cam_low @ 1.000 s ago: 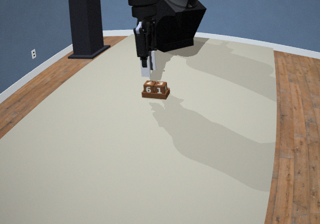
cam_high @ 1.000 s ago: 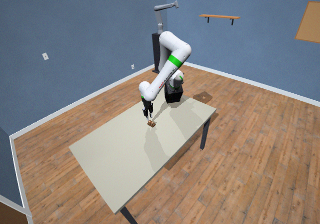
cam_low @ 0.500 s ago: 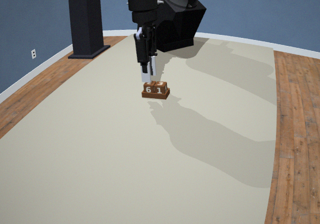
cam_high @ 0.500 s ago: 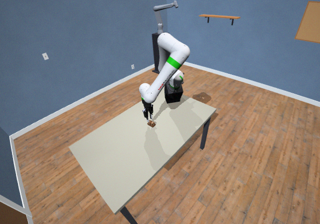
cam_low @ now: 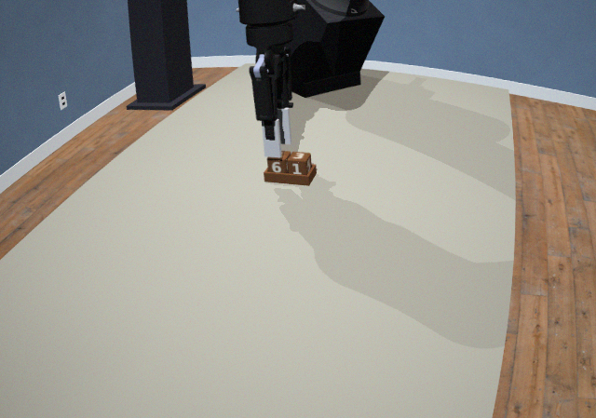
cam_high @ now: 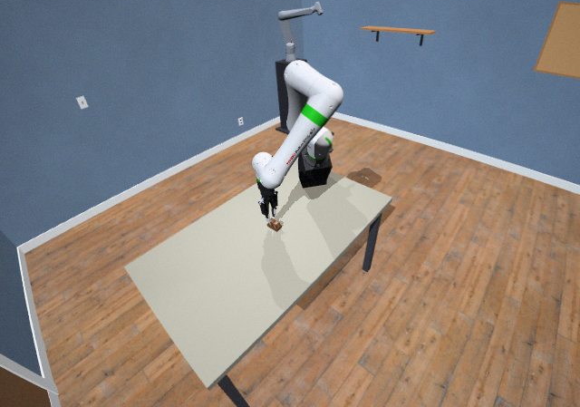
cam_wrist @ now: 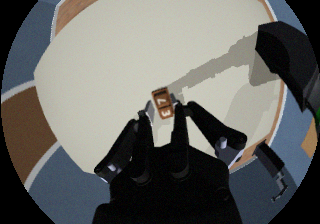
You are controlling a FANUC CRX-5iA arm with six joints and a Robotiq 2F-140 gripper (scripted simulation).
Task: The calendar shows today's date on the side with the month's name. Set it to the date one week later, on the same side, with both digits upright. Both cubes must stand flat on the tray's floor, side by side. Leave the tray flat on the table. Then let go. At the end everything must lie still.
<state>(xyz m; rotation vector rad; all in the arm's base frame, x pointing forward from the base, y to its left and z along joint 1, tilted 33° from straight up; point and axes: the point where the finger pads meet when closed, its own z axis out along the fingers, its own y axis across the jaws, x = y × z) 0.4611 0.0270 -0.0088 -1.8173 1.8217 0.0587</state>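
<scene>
My hand is 70 mm above the brown wooden tray and 20 mm to the right of it.
</scene>
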